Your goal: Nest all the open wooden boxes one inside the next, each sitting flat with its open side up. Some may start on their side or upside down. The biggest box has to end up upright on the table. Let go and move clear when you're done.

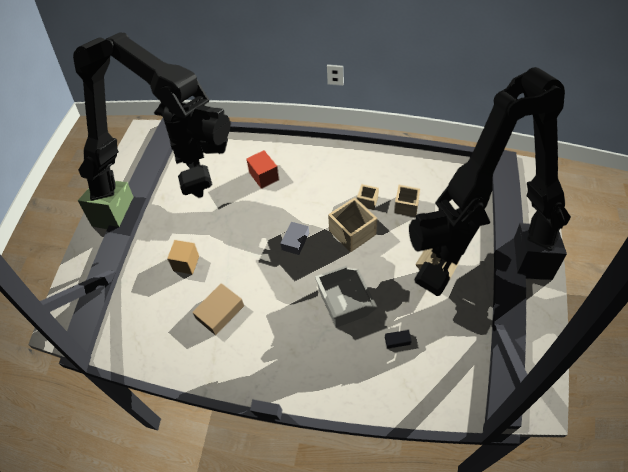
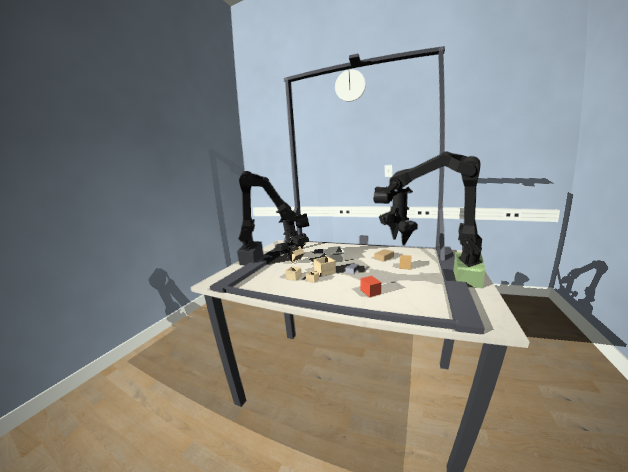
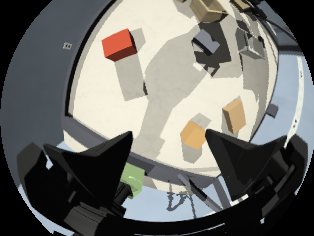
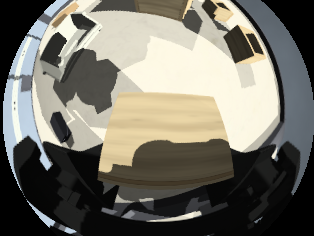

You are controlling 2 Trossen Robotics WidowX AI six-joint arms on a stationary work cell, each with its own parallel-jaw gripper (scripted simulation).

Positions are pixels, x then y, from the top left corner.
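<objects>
My left gripper: visible in image 1 [197, 183]. Left gripper visible in image 2 and image 3, same spot on it: [image 2: 394, 226] and [image 3: 241, 170]. Image 4: left gripper out of frame.
</objects>
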